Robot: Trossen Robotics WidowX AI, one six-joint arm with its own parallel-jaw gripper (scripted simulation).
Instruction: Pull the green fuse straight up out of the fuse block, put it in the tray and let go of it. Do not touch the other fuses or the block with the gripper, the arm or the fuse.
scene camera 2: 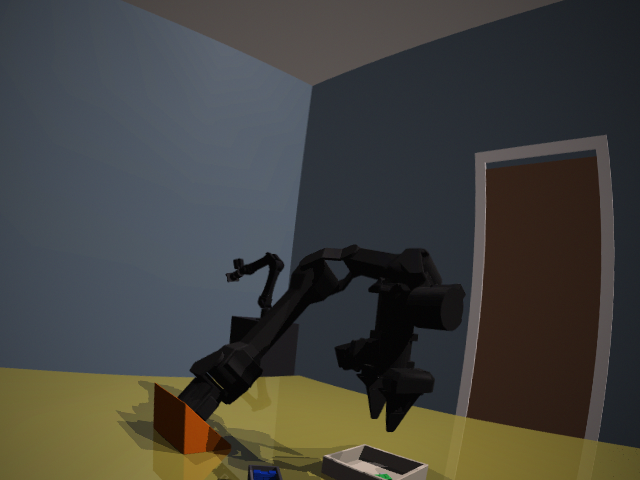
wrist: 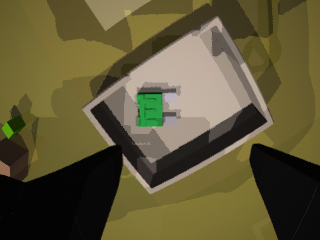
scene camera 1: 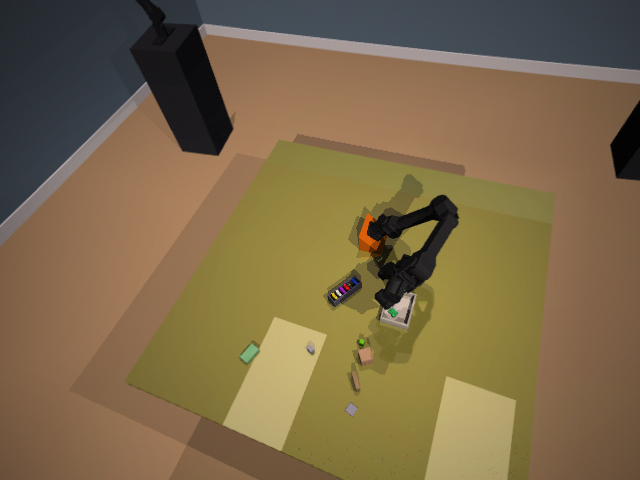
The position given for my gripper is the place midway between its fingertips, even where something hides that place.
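My gripper (scene camera 2: 381, 425), (wrist: 188, 154): open, holding nothing. Green fuse (wrist: 151, 111). White tray (scene camera 1: 405, 306), (wrist: 219, 106).
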